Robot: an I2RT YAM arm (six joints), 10 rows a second.
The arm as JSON. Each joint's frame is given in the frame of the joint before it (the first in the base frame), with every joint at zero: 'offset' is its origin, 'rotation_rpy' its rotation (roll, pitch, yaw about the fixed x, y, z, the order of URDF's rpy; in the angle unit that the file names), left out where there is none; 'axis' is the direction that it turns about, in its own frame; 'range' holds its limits. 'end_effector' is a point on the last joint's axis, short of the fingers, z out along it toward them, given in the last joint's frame.
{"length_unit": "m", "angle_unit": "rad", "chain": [
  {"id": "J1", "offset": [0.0, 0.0, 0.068], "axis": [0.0, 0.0, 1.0], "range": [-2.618, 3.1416]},
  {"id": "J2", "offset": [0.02, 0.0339, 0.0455], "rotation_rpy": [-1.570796, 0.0, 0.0], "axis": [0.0, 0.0, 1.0], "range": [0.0, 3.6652]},
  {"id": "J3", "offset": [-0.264, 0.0, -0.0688], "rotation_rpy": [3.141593, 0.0, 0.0], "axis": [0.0, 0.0, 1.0], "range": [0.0, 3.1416]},
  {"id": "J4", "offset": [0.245, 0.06, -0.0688], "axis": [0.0, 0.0, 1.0], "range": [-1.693, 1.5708]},
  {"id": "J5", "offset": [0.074, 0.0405, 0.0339], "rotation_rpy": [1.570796, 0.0, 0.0], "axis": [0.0, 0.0, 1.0], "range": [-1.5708, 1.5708]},
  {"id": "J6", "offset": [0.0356, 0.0, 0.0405], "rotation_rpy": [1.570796, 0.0, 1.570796], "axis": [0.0, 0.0, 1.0], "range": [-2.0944, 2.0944]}
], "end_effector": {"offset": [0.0, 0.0, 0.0], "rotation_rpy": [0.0, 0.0, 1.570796]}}
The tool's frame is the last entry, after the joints.
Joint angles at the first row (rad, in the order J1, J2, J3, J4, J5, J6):
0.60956 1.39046 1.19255 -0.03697 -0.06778 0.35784
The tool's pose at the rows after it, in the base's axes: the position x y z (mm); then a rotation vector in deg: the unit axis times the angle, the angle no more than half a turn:
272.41 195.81 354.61 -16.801 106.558 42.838
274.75 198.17 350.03 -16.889 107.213 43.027
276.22 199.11 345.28 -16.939 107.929 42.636
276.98 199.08 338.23 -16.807 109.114 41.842
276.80 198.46 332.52 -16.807 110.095 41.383
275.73 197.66 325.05 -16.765 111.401 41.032
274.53 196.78 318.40 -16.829 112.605 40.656
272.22 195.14 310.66 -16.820 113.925 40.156
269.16 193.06 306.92 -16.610 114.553 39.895
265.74 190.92 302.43 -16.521 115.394 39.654
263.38 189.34 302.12 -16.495 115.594 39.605
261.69 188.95 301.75 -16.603 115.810 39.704
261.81 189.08 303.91 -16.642 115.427 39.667
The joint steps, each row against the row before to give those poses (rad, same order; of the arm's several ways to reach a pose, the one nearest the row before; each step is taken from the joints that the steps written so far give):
0.00597 0.01728 0.00410 0.00156 -0.00491 0.00160
0.00134 0.01334 -0.00271 0.00581 -0.00342 0.00366
-0.00001 0.00796 -0.00672 0.00193 0.00222 -0.00134
-0.00066 0.00489 -0.01500 -0.00110 0.00673 -0.00119
-0.00100 0.00060 -0.01502 -0.00150 0.00173 -0.00047
-0.00003 -0.00130 -0.02172 -0.00151 0.00074 0.00258
-0.00005 -0.00168 -0.01939 -0.00292 0.00025 0.00081
0.00021 -0.00579 -0.02648 -0.00197 0.00214 0.00121
0.00057 -0.01174 -0.02058 -0.00148 0.00344 0.00295
0.00088 -0.01215 -0.02233 -0.00382 0.00170 0.00274
0.00028 -0.01060 -0.00858 -0.00531 0.00039 0.00081
0.00193 -0.00570 -0.00472 -0.00437 -0.00104 0.00118
0.00030 -0.00100 0.00542 -0.00048 0.00167 -0.00217

